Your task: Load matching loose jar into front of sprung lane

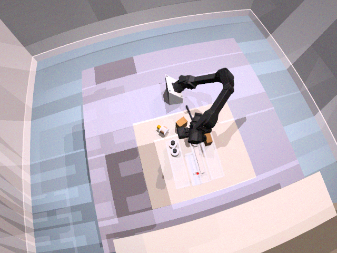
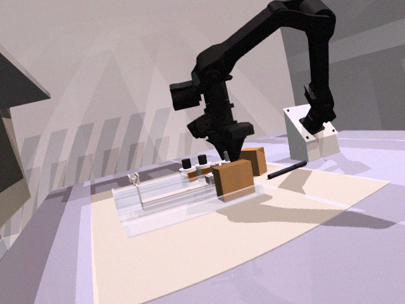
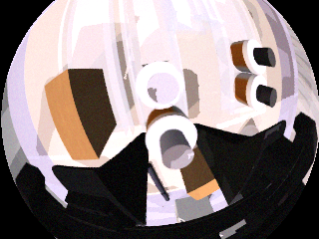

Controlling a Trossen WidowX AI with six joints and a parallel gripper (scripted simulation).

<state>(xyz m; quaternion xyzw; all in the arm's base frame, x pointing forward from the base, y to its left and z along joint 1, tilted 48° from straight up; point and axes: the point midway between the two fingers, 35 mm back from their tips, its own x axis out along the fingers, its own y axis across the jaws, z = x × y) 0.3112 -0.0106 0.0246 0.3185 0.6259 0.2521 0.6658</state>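
Right now the black rod is 150 mm behind my gripper tip, 50 mm below it and 40 mm to the left of it. The rest, counted from my gripper tip: pusher plate 150 mm ahead, 40 mm to the right.
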